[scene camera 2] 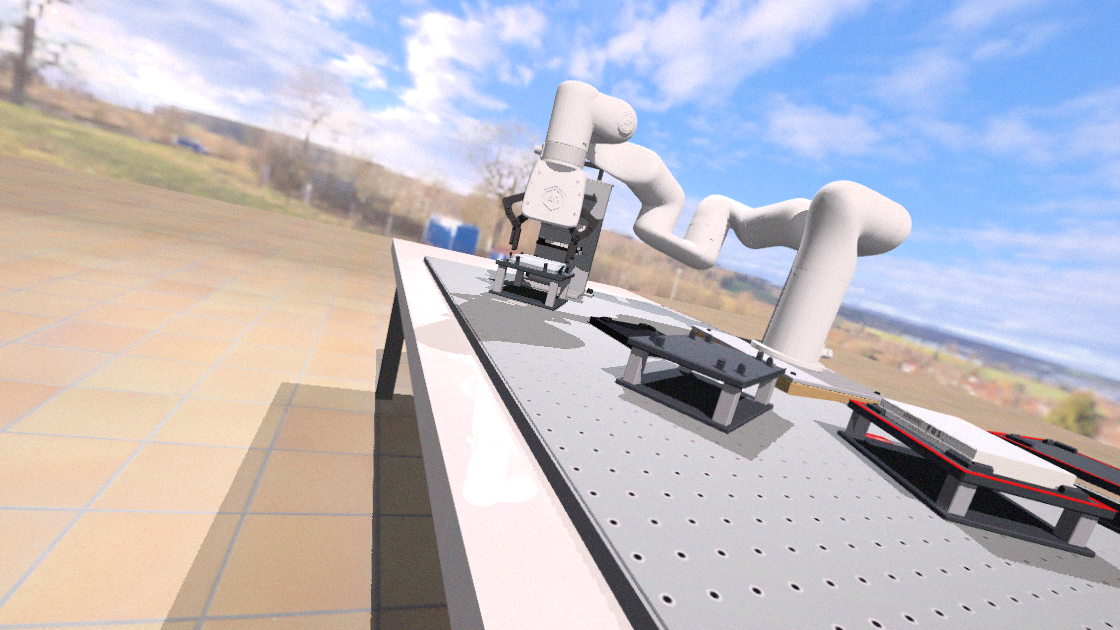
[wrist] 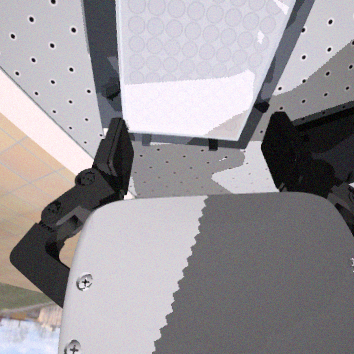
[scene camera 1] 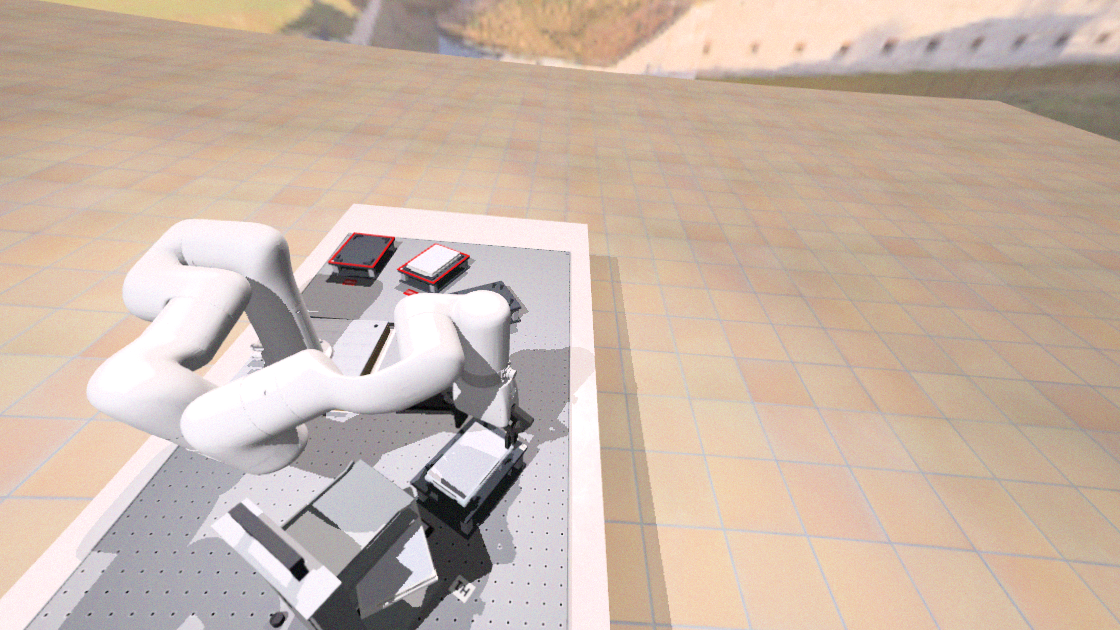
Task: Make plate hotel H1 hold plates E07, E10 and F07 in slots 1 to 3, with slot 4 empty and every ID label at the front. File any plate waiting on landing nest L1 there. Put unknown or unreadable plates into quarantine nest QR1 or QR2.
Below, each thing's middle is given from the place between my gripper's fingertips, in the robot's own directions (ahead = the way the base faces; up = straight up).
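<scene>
Relative to the clear well plate (scene camera 1: 460, 473), my hand stands 20 mm above, 20 mm beyond and 50 mm to the left of it. Black nest (scene camera 2: 619, 330), counted from my hand: 130 mm behind, 190 mm to the left, 70 mm below.
</scene>
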